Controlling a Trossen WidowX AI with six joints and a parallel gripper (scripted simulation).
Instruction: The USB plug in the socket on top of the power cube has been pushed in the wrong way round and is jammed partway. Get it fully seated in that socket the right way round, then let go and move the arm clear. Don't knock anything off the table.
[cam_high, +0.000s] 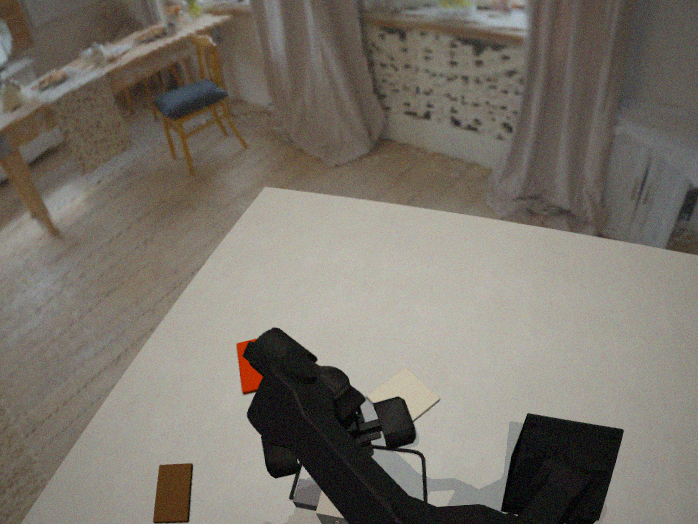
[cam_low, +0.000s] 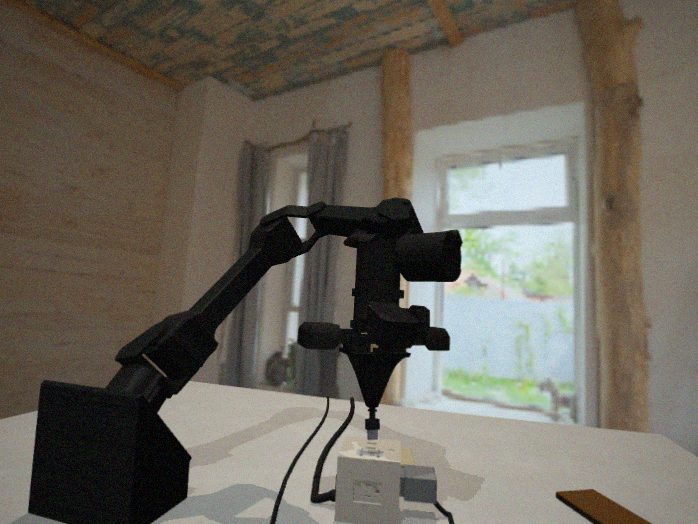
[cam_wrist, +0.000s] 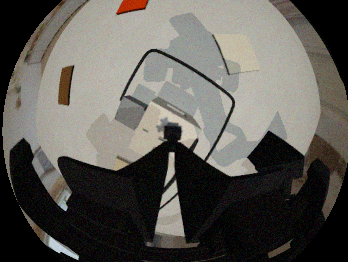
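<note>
Now: gripper tip 1 cm above the black USB plug. Round my gripper tip: brown card (31 cm ahead, 13 cm below, 7 cm to the left); orange card (25 cm ahead, 22 cm to the right, 13 cm below).
</note>
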